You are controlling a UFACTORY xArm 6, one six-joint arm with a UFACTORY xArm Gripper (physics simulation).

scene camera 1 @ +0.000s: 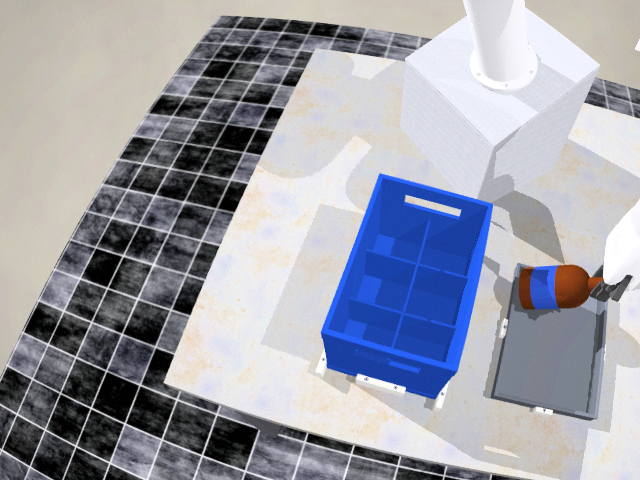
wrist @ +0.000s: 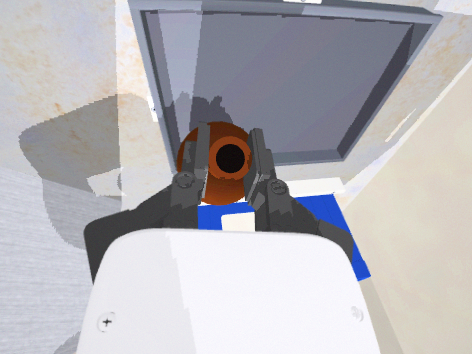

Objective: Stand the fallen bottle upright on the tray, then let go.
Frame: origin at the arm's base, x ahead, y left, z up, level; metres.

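Seen in the pictures: gripper, fingertip midpoint: (scene camera 1: 598,289) (wrist: 227,141); arm's base at its link origin: (scene camera 1: 503,64).
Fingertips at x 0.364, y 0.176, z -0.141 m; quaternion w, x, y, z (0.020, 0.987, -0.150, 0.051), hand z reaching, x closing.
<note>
Offsets run from my fingertips to a thing's top centre. "spot": to the spot under its first point.
The orange-brown bottle {0.034 m up, 0.013 m back, 0.050 m right} (scene camera 1: 568,286) (wrist: 220,192) with a blue label is not upright. In scene camera 1 it leans over the upper end of the grey tray {spot: 0.099 m down, 0.096 m ahead, 0.062 m right} (scene camera 1: 547,361) (wrist: 300,75), its base to the left and its neck to the right. Whether its base touches the tray I cannot tell. My gripper (scene camera 1: 597,282) (wrist: 227,141) is shut on the bottle's neck, with one finger on each side. In the wrist view the open mouth faces the camera, and the body behind it is partly hidden by the fingers.
A blue crate {0.071 m up, 0.020 m ahead, 0.324 m right} (scene camera 1: 460,330) (wrist: 335,215) with dividers stands left of the tray in scene camera 1. The grey-white robot pedestal (scene camera 1: 444,129) stands behind them. Low white blocks sit at the tray's outer edges, one on its left side {0.088 m down, 0.041 m ahead, 0.146 m right} (scene camera 1: 503,328).
</note>
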